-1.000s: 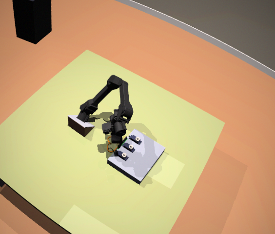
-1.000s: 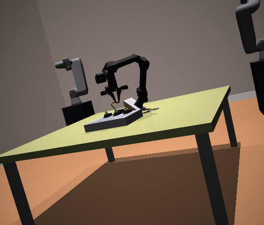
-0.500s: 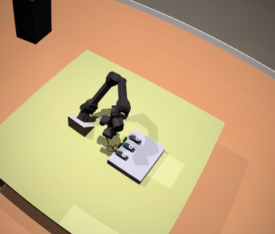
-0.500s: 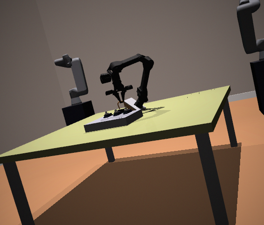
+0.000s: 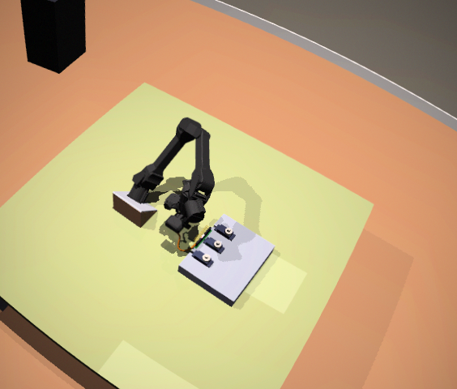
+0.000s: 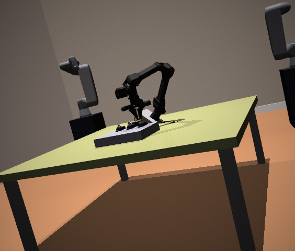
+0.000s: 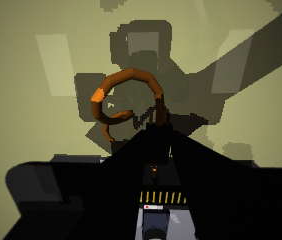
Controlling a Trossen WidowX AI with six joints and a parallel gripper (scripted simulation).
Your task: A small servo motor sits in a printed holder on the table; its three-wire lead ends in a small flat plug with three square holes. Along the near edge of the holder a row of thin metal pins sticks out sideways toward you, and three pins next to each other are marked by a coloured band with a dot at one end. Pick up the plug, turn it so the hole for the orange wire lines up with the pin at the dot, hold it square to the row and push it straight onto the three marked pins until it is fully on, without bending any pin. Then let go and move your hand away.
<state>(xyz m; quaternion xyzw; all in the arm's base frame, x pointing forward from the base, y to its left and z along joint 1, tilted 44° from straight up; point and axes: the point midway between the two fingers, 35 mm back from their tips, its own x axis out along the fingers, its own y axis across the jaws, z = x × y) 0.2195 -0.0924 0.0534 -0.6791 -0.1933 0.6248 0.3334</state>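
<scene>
My gripper tip is 80 mm short of the coloured band and 10 mm to the left of it. From my gripper tip the other things lie so: grey holder 240 mm ahead, 30 mm to the right, 50 mm below; then red dot 80 mm ahead, 20 mm to the right; then servo 130 mm ahead, 10 mm to the right, 30 mm below.
</scene>
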